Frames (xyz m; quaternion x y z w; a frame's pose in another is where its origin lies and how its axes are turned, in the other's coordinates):
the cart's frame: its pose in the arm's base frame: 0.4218 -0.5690 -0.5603 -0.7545 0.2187 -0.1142 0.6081
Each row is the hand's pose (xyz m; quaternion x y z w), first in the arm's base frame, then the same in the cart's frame.
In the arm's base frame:
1: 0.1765 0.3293 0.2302 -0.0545 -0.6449 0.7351 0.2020
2: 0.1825 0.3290 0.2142 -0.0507 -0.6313 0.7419 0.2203
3: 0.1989 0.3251 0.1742 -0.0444 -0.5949 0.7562 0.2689
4: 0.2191 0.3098 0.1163 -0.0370 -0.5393 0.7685 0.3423
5: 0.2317 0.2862 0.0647 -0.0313 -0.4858 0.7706 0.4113
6: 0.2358 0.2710 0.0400 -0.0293 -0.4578 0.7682 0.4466
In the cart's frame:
1: -0.7107 -0.8660 0.4868 -0.0321 0.9972 0.0284 0.0610
2: -0.7038 -0.8516 0.4929 -0.0452 0.9976 0.0111 0.0506
3: -0.6838 -0.8154 0.5060 -0.0784 0.9962 -0.0320 0.0194
4: -0.6535 -0.7607 0.5152 0.1293 -0.9869 0.0914 0.0304
5: -0.6265 -0.7093 0.5123 0.1782 -0.9704 0.1422 0.0795
6: -0.6135 -0.6837 0.5067 0.2034 -0.9590 0.1663 0.1058

